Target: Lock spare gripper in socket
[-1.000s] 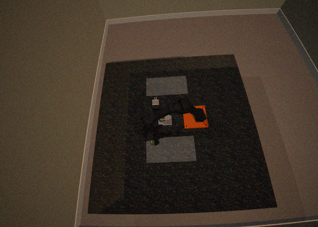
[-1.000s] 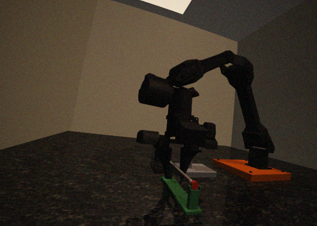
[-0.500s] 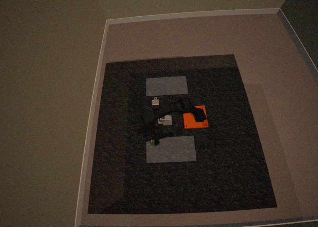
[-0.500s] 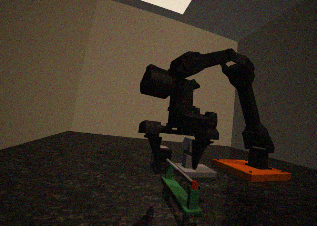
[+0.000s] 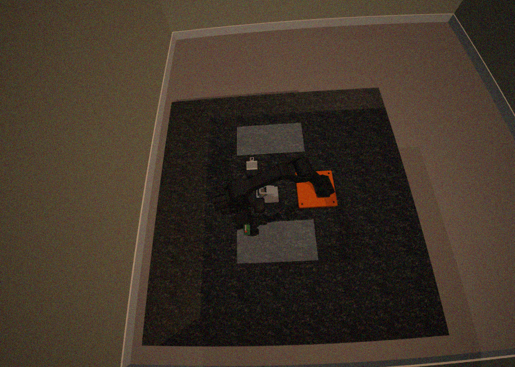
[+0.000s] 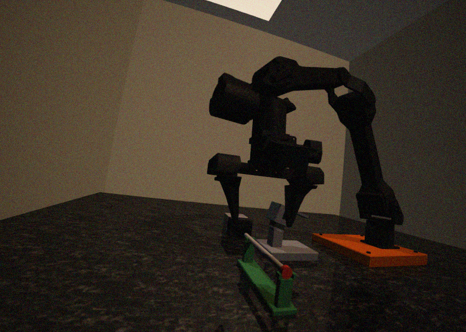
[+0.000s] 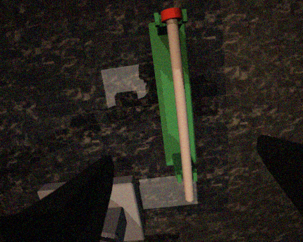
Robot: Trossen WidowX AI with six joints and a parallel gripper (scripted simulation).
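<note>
The green rack lies 50 mm below my gripper tip and 20 mm to the left of it. Round my gripper tip: grey socket (100 mm to the right, 90 mm behind, 30 mm below); then spare gripper (250 mm to the right, 60 mm below, 30 mm behind).
</note>
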